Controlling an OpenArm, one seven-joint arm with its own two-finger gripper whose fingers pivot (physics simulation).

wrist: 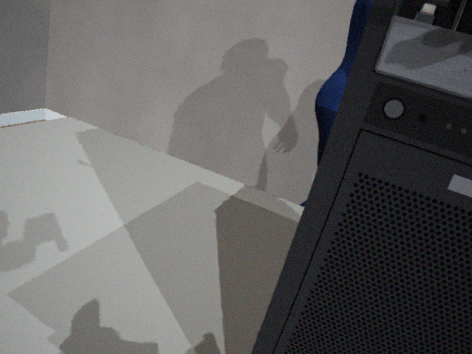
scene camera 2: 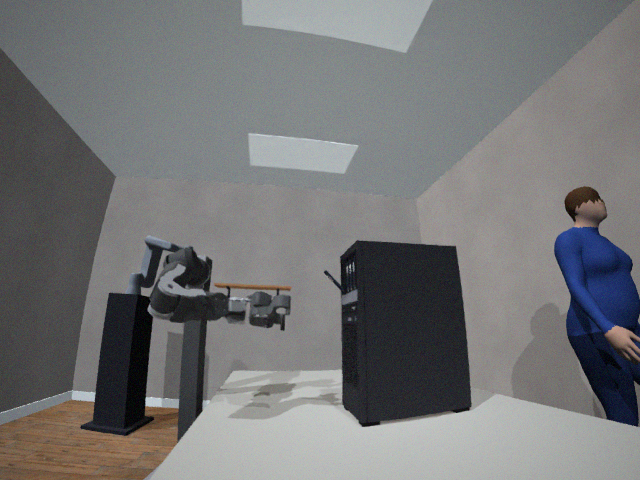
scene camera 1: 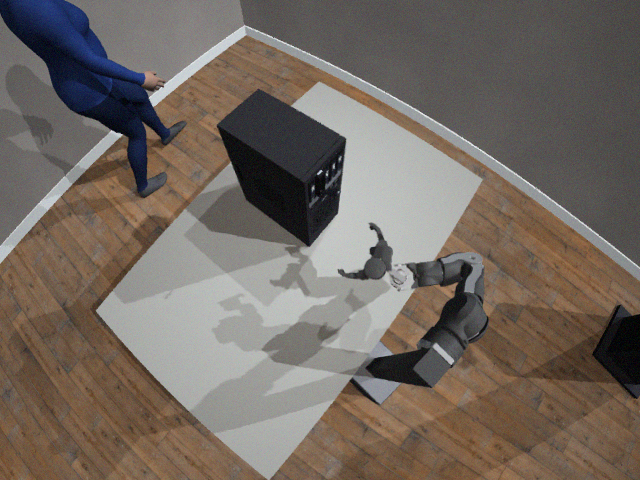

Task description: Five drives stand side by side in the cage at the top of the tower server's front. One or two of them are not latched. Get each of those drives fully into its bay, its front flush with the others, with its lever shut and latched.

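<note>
The dark tower server (scene camera 1: 281,136) (scene camera 2: 413,330) (wrist: 320,200) stands upright on the pale table top. Its drives (scene camera 1: 333,167) (scene camera 2: 351,276) sit side by side in the cage at the top of the front. One lever (scene camera 2: 332,279) sticks out and up from the cage; in scene camera 1 it seems to be at the second drive from the left, though small. The other levers look shut, but small depth differences cannot be told. In the wrist view, the cage's lower edge shows at top right. My gripper (scene camera 1: 355,248) (scene camera 2: 284,312) is wide open and empty, in front of the server, lower than the cage.
The pale table top (scene camera 1: 180,351) (scene camera 2: 289,444) carries shadows of the arm. A person in blue (scene camera 1: 93,77) (scene camera 2: 594,279) stands behind the server. A black pedestal (scene camera 2: 121,356) stands behind the arm. An orange bar (scene camera 2: 253,286) shows beyond the gripper.
</note>
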